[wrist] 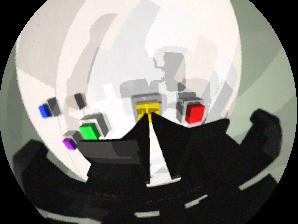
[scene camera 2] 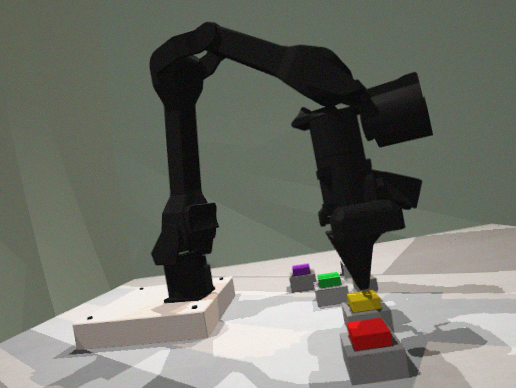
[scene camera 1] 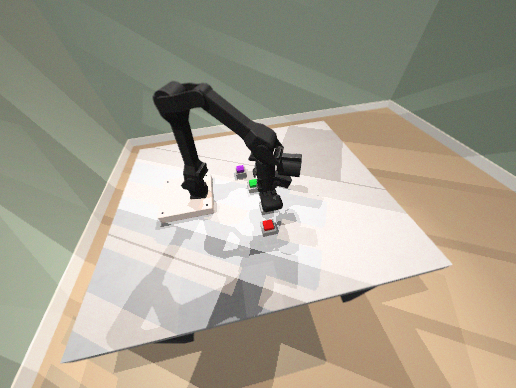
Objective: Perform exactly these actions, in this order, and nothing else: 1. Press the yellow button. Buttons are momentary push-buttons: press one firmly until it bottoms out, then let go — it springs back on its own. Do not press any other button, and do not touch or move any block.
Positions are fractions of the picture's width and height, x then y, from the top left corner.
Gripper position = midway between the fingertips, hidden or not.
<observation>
The gripper shows in the wrist view (0.50, 0.52), in scene camera 2 (0.70, 0.74) and in scene camera 1 (0.52, 0.52).
</observation>
